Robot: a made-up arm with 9 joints.
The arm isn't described. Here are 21 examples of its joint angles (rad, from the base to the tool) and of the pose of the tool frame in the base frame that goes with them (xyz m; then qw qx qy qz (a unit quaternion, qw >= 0)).
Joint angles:
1: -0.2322 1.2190 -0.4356 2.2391 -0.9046 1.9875 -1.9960 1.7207 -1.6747
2: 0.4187 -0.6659 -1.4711 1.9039 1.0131 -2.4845 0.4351 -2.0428 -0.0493
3: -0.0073 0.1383 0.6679 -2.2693 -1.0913 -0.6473 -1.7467 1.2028 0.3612
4: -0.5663 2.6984 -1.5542 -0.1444 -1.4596 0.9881 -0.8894 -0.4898 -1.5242
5: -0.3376 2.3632 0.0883 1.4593 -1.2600 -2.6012 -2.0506 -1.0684 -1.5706
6: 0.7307 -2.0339 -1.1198 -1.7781 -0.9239 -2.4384 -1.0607 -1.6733 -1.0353
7: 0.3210 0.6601 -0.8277 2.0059 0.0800 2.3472 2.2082 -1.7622 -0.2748
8: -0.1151 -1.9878 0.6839 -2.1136 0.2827 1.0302 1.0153 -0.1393 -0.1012
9: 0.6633 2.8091 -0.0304 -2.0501 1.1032 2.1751 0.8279 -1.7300 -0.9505
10: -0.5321 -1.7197 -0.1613 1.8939 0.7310 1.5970 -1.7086 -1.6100 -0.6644
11: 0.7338 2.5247 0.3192 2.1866 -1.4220 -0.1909 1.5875 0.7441 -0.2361
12: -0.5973 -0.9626 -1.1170 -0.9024 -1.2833 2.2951 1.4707 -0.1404 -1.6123
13: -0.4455 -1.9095 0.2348 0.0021 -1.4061 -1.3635 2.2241 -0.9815 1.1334
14: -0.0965 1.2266 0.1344 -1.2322 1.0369 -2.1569 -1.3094 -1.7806 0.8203
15: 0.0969 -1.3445 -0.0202 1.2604 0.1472 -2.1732 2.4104 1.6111 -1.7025
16: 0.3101 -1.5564 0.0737 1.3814 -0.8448 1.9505 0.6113 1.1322 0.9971
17: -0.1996 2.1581 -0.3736 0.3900 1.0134 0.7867 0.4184 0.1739 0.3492
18: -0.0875 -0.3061 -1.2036 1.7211 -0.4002 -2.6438 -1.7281 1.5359 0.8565
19: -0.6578 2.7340 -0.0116 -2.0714 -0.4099 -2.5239 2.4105 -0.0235 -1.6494
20: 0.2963 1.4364 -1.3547 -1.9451 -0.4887 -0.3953 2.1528 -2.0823 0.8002
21: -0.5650 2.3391 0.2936 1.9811 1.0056 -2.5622 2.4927 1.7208 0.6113
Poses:
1: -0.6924 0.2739 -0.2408 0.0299 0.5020 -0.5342 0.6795
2: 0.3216 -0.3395 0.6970 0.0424 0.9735 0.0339 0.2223
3: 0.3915 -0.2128 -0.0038 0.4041 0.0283 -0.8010 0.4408
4: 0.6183 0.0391 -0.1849 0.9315 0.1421 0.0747 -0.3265
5: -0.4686 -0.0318 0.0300 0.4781 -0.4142 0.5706 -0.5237
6: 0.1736 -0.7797 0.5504 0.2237 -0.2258 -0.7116 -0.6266
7: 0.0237 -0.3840 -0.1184 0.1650 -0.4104 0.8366 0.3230
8: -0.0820 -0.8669 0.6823 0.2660 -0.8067 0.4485 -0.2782
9: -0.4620 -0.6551 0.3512 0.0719 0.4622 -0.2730 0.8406
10: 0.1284 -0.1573 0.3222 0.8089 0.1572 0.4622 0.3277
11: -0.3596 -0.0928 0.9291 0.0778 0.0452 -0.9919 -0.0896
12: -0.4224 -0.0028 -0.5867 0.0136 0.0442 0.4979 -0.8660
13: -0.2842 -0.0238 0.3628 0.4041 0.7552 -0.1657 0.4887
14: 0.4972 -0.3824 -0.1612 0.7601 -0.2246 -0.5432 -0.2771
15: -0.0021 -0.0534 -0.1885 0.7525 -0.1377 0.2929 0.5736
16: 0.3202 0.3752 0.0567 0.5784 0.3513 0.2077 -0.7063
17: 0.1042 0.1680 -0.3529 0.9285 0.0841 0.1659 0.3213
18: 0.1170 0.0209 0.0833 0.6367 0.6222 0.1026 0.4438
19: 0.2191 -0.4143 0.0043 0.6274 0.5069 -0.3151 -0.5001
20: 0.0340 -0.7329 0.1693 0.6728 -0.4226 -0.0596 -0.6043
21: -0.3382 -0.4151 0.2101 0.8605 -0.4704 -0.0621 0.1855
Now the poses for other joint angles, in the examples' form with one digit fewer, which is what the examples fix.
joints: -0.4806 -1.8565 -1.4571 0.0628 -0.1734 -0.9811 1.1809 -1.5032 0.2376
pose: -0.217 0.248 0.116 0.387 0.375 -0.622 0.568
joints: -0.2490 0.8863 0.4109 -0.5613 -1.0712 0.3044 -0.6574 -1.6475 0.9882
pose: 0.228 -0.279 0.213 0.135 0.648 0.546 0.514
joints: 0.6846 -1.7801 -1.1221 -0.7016 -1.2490 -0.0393 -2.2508 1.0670 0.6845
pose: -0.414 -0.355 0.157 0.168 0.770 0.227 0.572
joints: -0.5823 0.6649 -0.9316 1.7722 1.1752 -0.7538 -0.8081 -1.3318 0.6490
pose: 0.365 -0.064 -0.347 0.441 0.084 0.172 -0.877
